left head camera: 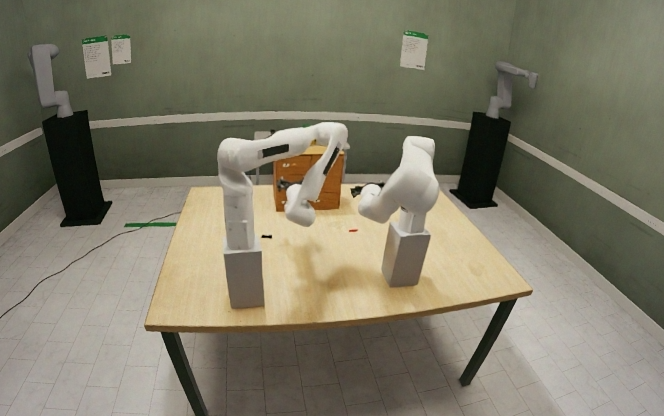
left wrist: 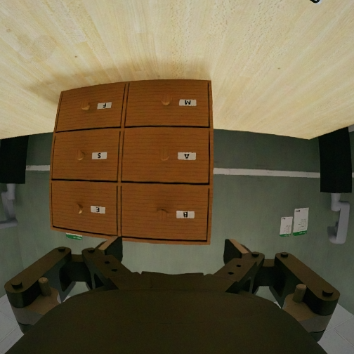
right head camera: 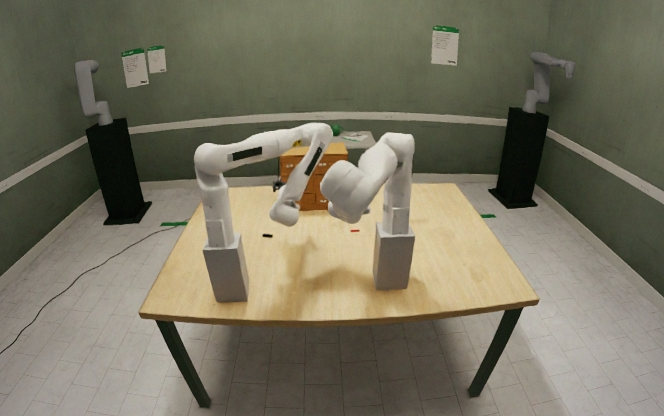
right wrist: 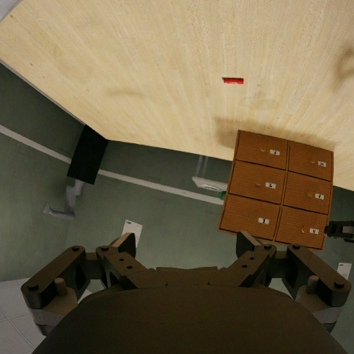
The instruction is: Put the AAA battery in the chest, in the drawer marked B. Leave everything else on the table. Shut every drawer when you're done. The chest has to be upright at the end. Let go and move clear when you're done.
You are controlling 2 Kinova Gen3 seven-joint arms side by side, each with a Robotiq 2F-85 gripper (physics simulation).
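Pixels of known places: left gripper, fingertip midpoint: (left head camera: 292,178); left arm's base at its link origin: (left head camera: 241,243) (right head camera: 222,241); right arm's base at its link origin: (left head camera: 410,228) (right head camera: 395,229).
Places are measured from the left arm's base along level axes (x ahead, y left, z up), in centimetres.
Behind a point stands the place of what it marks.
The brown chest (left head camera: 332,185) (right head camera: 322,202) (left wrist: 122,142) (right wrist: 282,190) stands upright at the table's back, its six drawers looking shut. Drawer B (left wrist: 145,200) (right wrist: 295,225) is its upper-left drawer, shown inverted in the wrist views. A small red battery (left head camera: 353,230) @(x 45.0, y -45.1, z -22.2 cm) (right head camera: 355,231) @(x 44.8, y -45.4, z -22.5 cm) (right wrist: 233,80) lies on the table before the chest. A black battery (left head camera: 267,236) @(x 38.2, y -5.9, z -21.8 cm) (right head camera: 267,235) @(x 38.2, y -5.7, z -21.8 cm) lies farther left. Their print is unreadable. My left gripper (left head camera: 286,185) @(x 46.9, y -16.6, z 2.3 cm) (right head camera: 277,186) (left wrist: 172,250) is open and empty, before the chest's left part. My right gripper (left head camera: 367,189) @(x 31.4, y -46.2, z 7.2 cm) (right wrist: 185,244) is open and empty, right of the chest; my arm hides it in the right head view.
The wooden table (left head camera: 450,260) @(x 20.6, y -85.7, z -22.8 cm) (right head camera: 450,260) @(x 22.9, y -85.9, z -22.8 cm) carries both arm bases. My left forearm crosses in front of the chest in both head views. A grey side table (right head camera: 362,142) with a green object (right head camera: 336,130) stands behind the chest. Black pedestals (left head camera: 75,170) (left head camera: 482,160) stand beyond both sides.
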